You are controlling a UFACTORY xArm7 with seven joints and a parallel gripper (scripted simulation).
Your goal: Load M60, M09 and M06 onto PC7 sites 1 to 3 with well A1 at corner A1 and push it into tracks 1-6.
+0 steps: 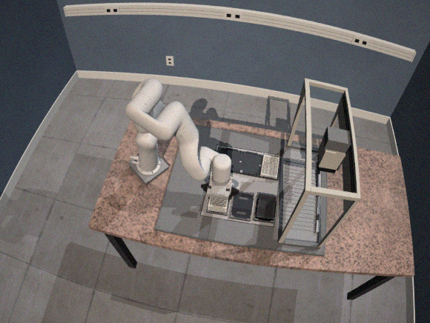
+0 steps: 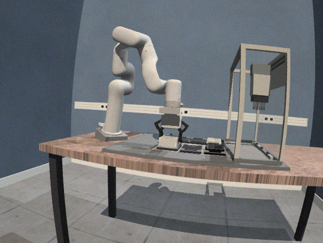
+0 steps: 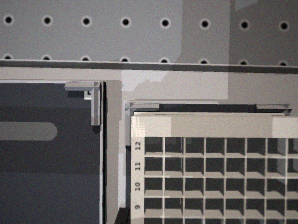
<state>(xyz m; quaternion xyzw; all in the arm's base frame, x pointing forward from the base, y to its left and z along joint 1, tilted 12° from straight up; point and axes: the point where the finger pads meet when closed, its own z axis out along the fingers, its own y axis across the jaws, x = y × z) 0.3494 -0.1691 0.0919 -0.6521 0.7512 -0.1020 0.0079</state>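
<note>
My hand is 10 mm above the white deep-well block M09. Round my hand: nest S2: 110 mm ahead, 40 mm below, 30 mm to the right; then dark 384-well plate M60: 220 mm ahead, 40 mm to the right, 20 mm below; then nest S1: 40 mm below.
</note>
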